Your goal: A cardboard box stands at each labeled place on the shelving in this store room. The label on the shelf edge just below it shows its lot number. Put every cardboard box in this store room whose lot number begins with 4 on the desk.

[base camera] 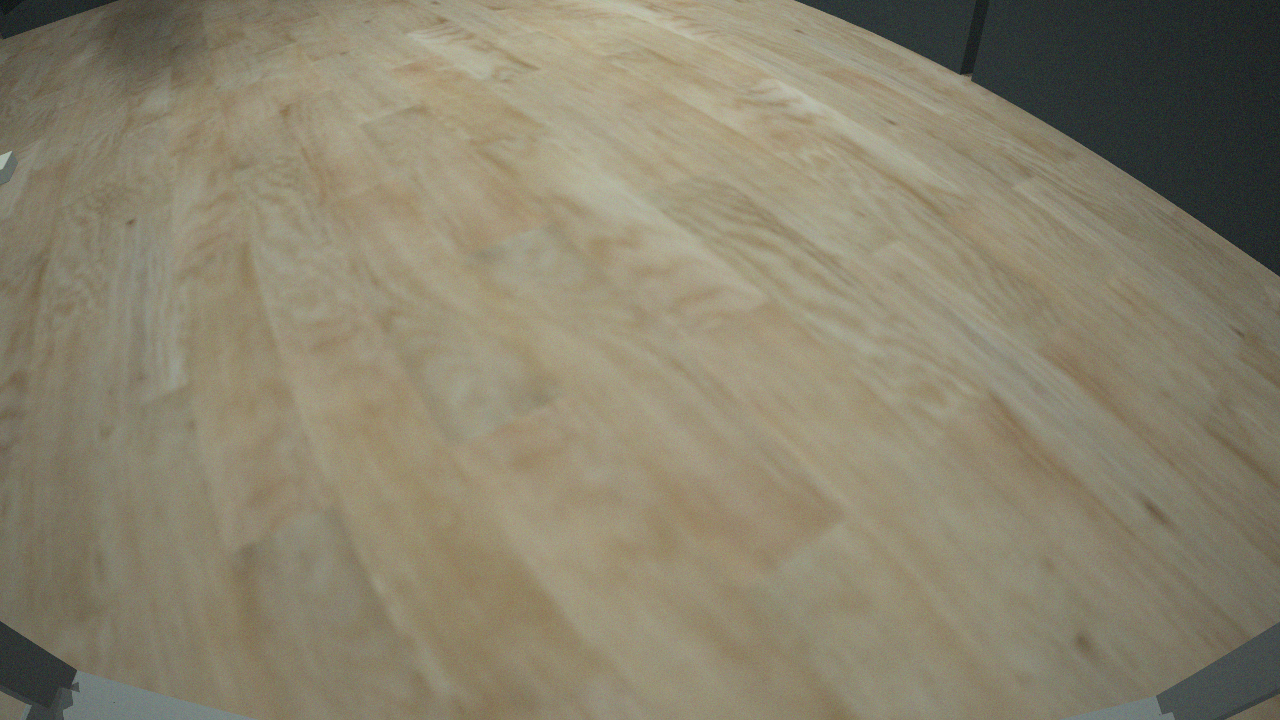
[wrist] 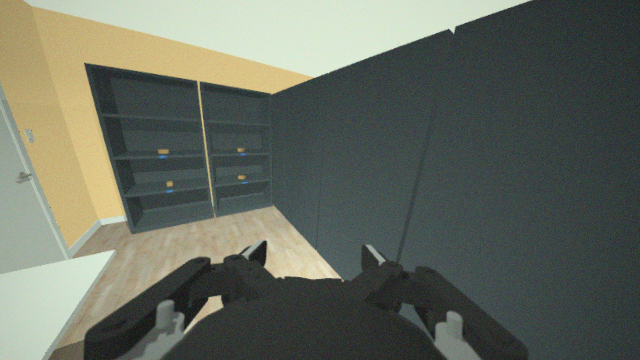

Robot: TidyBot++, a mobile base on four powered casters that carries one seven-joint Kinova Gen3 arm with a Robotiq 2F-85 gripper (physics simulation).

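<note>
My gripper is open and empty in the wrist view, well away from the shelving. Two dark shelf units stand against the far wall. The left unit holds an upper box and a lower box. The right unit holds an upper box and a lower box. A blue label shows on the shelf edge below each box, too small to read. A white surface at the lower left of the wrist view may be the desk; no box shows on its visible part.
A tall row of dark panels runs along the right side to the far corner. A grey door is at the far left. Wooden floor lies before the shelving. A small white piece shows at the base view's left edge.
</note>
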